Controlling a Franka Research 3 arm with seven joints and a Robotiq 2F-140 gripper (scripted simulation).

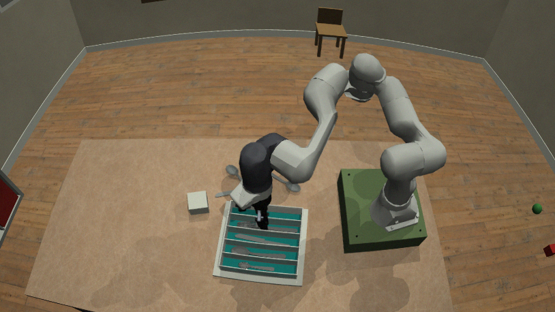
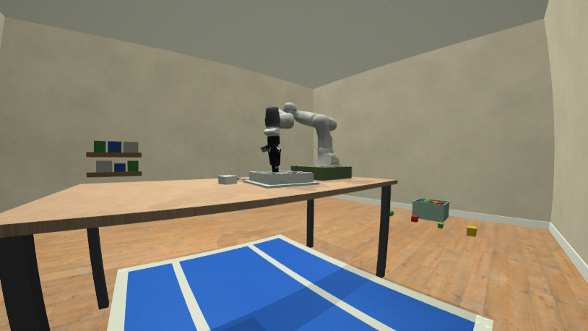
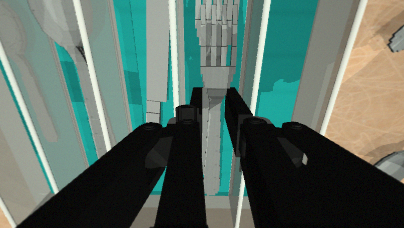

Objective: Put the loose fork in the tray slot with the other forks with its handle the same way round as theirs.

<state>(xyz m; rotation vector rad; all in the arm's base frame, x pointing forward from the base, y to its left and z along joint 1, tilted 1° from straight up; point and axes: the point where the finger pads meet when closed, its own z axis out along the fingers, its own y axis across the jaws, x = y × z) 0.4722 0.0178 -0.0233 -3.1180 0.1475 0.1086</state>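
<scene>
Right now the knife is 60 mm to the left of my hand, 50 mm below it and 10 mm behind it. From my hand the other things lie so: small white box: 270 mm ahead, 110 mm to the right, 50 mm below.
</scene>
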